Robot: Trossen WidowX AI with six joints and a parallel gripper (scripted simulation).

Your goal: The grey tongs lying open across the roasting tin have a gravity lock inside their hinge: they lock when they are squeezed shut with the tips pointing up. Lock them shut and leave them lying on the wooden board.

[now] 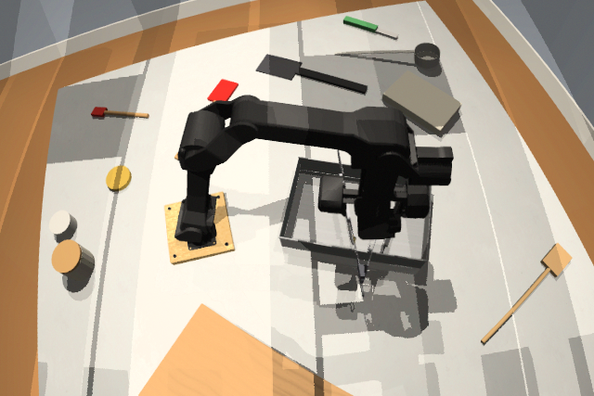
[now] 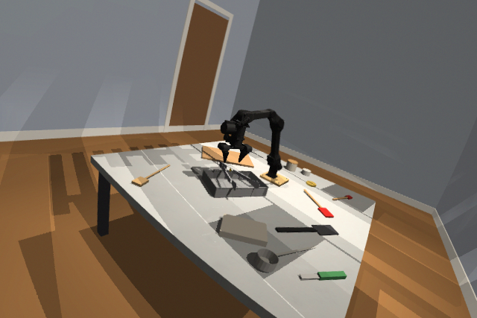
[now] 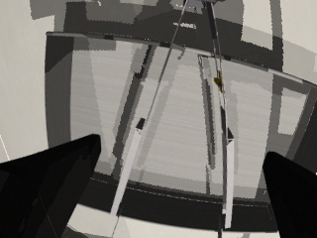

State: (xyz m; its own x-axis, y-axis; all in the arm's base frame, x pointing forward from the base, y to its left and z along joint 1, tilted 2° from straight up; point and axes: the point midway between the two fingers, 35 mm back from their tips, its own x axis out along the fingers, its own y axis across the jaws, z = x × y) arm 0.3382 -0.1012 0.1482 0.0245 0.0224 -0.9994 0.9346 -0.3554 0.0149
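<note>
My gripper tip is 5 cm to the right of the grey roasting tin and 10 cm above it. The rest, counted from my gripper tip: wooden board (33 cm behind, 27 cm to the right, 12 cm below); then black spatula (51 cm to the left, 12 cm below); then beige block (28 cm ahead, 31 cm to the left, 11 cm below).
</note>
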